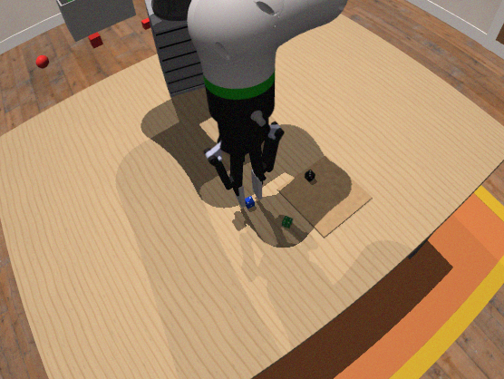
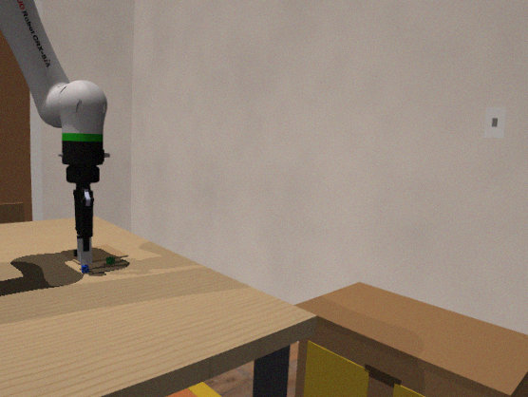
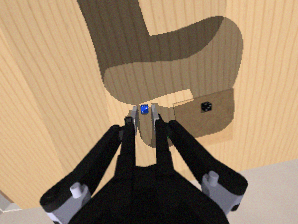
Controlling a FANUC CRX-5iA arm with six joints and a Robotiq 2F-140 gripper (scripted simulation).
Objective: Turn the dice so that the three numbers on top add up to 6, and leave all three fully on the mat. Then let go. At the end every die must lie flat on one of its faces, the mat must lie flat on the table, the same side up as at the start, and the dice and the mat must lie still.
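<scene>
Now: hand 50 mm above the blue die. Also, from my hand: green die 80 mm ahead, 50 mm below, 40 mm to the left; then tan mat 140 mm to the left, 70 mm ahead, 50 mm below; then black die 140 mm to the left, 40 mm below, 20 mm ahead.
</scene>
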